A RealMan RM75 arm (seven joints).
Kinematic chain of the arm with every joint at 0, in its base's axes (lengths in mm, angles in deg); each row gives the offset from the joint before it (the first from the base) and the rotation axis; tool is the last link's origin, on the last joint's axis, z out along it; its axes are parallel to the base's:
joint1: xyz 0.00 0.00 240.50 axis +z
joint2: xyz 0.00 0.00 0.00 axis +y
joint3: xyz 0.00 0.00 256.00 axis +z
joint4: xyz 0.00 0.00 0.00 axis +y
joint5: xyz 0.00 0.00 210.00 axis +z
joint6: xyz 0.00 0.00 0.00 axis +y
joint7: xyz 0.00 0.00 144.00 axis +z
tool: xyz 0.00 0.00 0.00
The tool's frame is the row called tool.
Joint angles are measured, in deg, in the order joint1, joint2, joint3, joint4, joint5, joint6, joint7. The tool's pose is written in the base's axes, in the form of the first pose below.
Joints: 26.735 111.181 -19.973 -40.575 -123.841 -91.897 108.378
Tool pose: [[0.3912, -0.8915, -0.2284, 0.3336], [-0.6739, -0.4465, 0.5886, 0.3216], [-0.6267, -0.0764, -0.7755, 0.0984], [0, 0, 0, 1]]
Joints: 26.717 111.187 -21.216 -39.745 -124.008 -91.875 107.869
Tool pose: [[0.4001, -0.8872, -0.2296, 0.3332], [-0.6863, -0.4561, 0.5665, 0.3203], [-0.6073, -0.0691, -0.7914, 0.0924], [0, 0, 0, 1]]
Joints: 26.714 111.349 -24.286 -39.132 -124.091 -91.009 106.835
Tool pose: [[0.4330, -0.8749, -0.2169, 0.3321], [-0.7001, -0.4780, 0.5305, 0.3202], [-0.5678, -0.0779, -0.8195, 0.0825], [0, 0, 0, 1]]
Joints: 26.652 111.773 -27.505 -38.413 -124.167 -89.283 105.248
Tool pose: [[0.4700, -0.8607, -0.1957, 0.3322], [-0.7075, -0.4999, 0.4995, 0.3202], [-0.5278, -0.0963, -0.8439, 0.0705], [0, 0, 0, 1]]
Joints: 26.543 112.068 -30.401 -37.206 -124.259 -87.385 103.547
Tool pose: [[0.5003, -0.8483, -0.1734, 0.3340], [-0.7140, -0.5175, 0.4716, 0.3191], [-0.4898, -0.1122, -0.8646, 0.0585], [0, 0, 0, 1]]
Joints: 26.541 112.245 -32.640 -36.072 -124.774 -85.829 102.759
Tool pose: [[0.5165, -0.8430, -0.1503, 0.3363], [-0.7262, -0.5243, 0.4447, 0.3174], [-0.4537, -0.1205, -0.8830, 0.0486], [0, 0, 0, 1]]
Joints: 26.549 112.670 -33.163 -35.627 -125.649 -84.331 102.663
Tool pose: [[0.5165, -0.8466, -0.1282, 0.3391], [-0.7356, -0.5154, 0.4396, 0.3168], [-0.4382, -0.1328, -0.8890, 0.0425], [0, 0, 0, 1]]
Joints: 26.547 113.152 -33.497 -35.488 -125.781 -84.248 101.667
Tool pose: [[0.5294, -0.8380, -0.1320, 0.3379], [-0.7311, -0.5296, 0.4302, 0.3155], [-0.4304, -0.1313, -0.8930, 0.0375], [0, 0, 0, 1]]
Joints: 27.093 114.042 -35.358 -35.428 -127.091 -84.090 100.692
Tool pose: [[0.5639, -0.8165, -0.1241, 0.3333], [-0.7313, -0.5635, 0.3844, 0.3141], [-0.3838, -0.1260, -0.9148, 0.0254], [0, 0, 0, 1]]
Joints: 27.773 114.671 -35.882 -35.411 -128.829 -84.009 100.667
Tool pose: [[0.5794, -0.8072, -0.1130, 0.3304], [-0.7358, -0.5777, 0.3534, 0.3140], [-0.3505, -0.1216, -0.9286, 0.0181], [0, 0, 0, 1]]
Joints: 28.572 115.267 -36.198 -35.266 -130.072 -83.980 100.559
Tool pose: [[0.5932, -0.7975, -0.1099, 0.3261], [-0.7355, -0.5924, 0.3287, 0.3151], [-0.3272, -0.1141, -0.9380, 0.0115], [0, 0, 0, 1]]
